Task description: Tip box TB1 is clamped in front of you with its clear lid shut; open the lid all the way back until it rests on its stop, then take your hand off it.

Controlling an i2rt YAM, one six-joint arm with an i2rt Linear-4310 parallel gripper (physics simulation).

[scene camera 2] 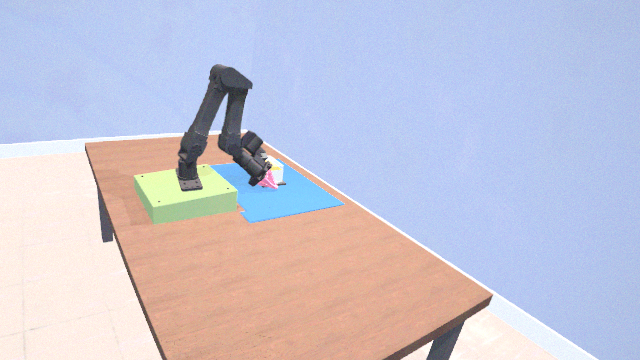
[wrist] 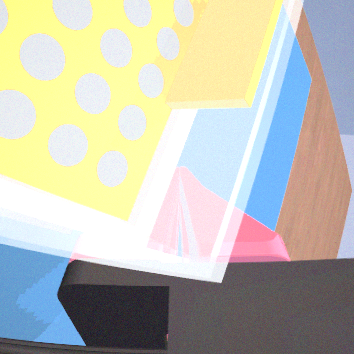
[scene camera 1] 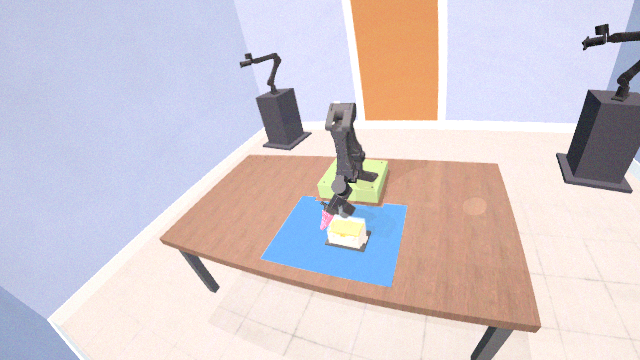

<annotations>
The gripper is shut and touches a yellow dotted lid.
</annotations>
